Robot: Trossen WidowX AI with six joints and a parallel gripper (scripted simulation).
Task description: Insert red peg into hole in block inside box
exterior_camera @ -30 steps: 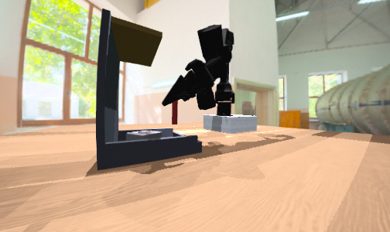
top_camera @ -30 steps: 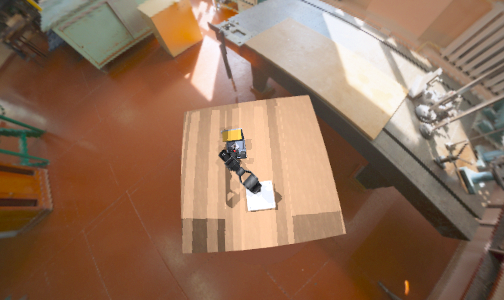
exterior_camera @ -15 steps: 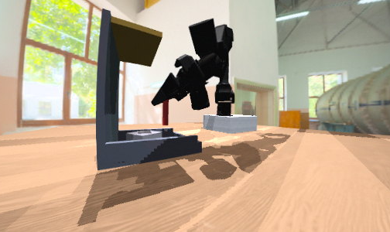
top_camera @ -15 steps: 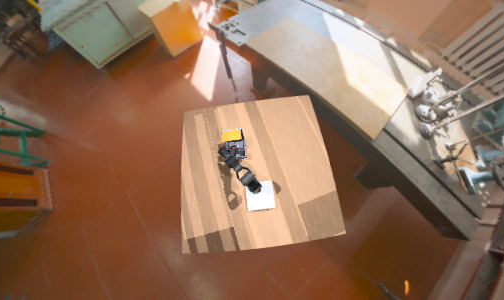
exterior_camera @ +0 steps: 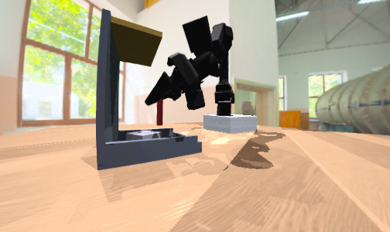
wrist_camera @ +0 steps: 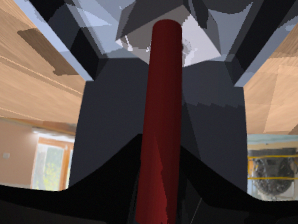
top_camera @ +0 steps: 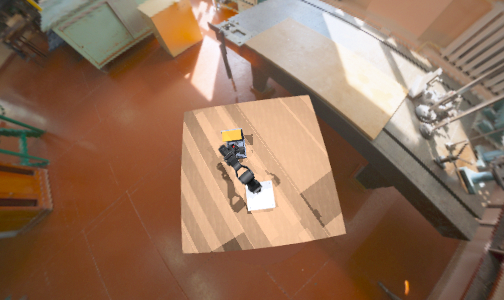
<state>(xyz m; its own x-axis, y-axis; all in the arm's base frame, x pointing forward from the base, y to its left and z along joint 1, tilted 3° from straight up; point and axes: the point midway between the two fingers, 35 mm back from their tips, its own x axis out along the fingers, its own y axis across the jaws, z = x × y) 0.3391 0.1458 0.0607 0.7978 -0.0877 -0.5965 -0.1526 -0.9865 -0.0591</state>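
Now: the back wall 70 mm ahead of my gripper tip and 20 mm above it. The rest, counted from my gripper tip: red peg 30 mm behind, 10 mm below; then yellow-brown roof 120 mm above, 20 mm ahead.
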